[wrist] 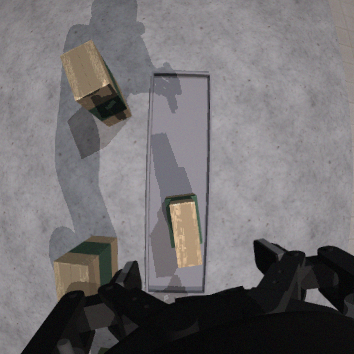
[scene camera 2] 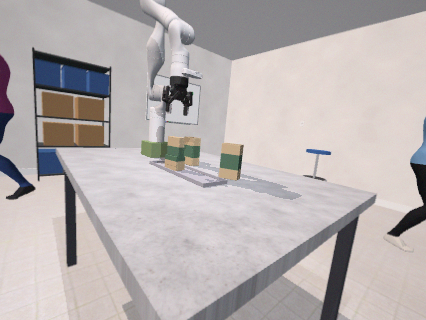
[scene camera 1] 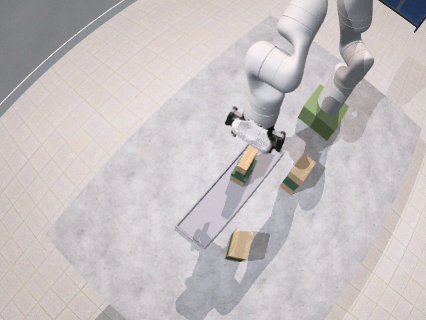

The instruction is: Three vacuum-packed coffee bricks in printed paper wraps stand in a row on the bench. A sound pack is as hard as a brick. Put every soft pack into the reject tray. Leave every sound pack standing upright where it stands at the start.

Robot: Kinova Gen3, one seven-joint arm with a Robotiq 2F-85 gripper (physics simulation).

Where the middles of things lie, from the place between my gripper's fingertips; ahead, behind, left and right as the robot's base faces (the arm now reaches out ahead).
My gripper is now 5 cm short of the grey reject tray (scene camera 1: 223, 199), 1 cm to the right of it and 25 cm above it.
